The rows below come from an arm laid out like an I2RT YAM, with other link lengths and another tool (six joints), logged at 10 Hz.
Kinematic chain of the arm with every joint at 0, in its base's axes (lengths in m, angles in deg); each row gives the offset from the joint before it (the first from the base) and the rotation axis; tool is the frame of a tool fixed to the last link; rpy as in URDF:
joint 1: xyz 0 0 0.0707 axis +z
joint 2: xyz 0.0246 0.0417 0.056 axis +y
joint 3: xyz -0.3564 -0.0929 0 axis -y
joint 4: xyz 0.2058 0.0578 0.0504 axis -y
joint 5: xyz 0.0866 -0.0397 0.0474 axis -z
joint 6: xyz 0.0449 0 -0.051 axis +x
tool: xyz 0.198 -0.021 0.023 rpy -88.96 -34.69 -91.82
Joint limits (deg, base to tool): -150..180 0..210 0..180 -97..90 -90..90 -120..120
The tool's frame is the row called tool.
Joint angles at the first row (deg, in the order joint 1, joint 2, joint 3, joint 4, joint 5, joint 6):
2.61, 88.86, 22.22, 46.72, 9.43, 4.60
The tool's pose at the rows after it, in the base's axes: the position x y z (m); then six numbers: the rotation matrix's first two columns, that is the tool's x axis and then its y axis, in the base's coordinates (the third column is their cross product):
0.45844 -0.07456 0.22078 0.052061 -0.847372 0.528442 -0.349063 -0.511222 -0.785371
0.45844 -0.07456 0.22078 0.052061 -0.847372 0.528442 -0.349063 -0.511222 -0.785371
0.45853 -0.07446 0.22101 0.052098 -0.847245 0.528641 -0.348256 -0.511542 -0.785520
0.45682 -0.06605 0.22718 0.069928 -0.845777 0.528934 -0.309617 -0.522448 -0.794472
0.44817 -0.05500 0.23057 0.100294 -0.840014 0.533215 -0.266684 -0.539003 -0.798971
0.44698 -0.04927 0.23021 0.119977 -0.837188 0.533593 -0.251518 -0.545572 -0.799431
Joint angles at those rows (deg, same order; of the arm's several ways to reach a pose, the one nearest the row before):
2.61, 88.86, 22.22, 46.72, 9.43, 4.60
2.61, 88.86, 22.22, 46.72, 9.43, 4.60
2.61, 88.86, 22.22, 46.76, 9.41, 4.58
2.61, 88.29, 20.91, 49.04, 7.42, 3.90
2.63, 87.04, 18.15, 51.85, 4.82, 2.83
2.61, 86.96, 17.56, 52.51, 3.44, 2.39

